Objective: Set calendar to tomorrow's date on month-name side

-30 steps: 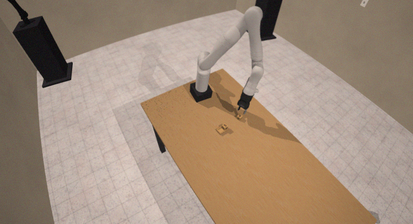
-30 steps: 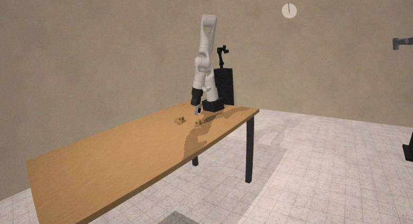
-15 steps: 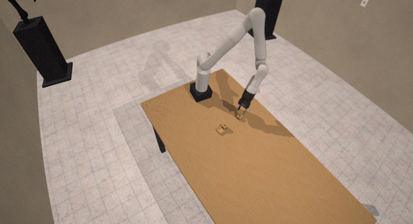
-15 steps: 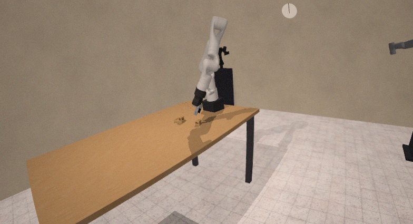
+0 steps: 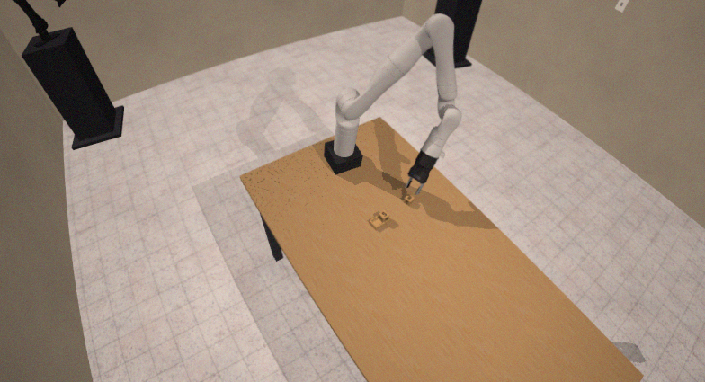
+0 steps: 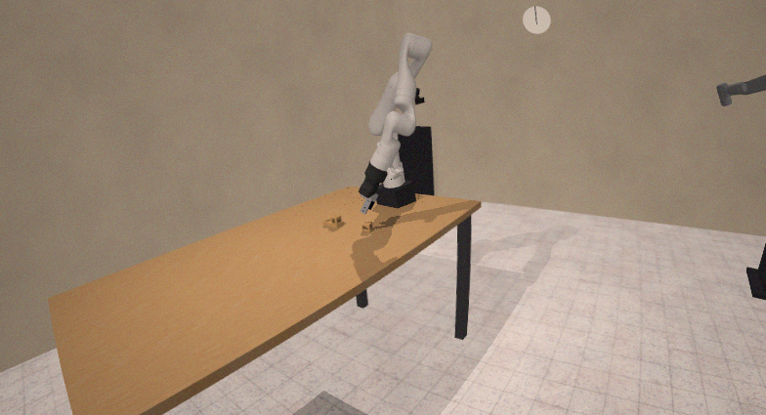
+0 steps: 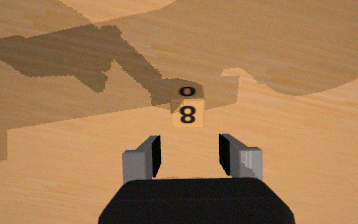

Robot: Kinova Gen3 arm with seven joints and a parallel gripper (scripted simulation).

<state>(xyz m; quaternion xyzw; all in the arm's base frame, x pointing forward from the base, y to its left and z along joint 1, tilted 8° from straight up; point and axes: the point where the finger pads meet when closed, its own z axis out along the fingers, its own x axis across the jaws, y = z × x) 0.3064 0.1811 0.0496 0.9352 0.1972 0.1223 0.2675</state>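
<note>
The wooden date cube lies 10 mm to the right of my hand and 80 mm below it. Also, from my hand: wooden tray 50 mm ahead, 170 mm to the right, 90 mm below.
</note>
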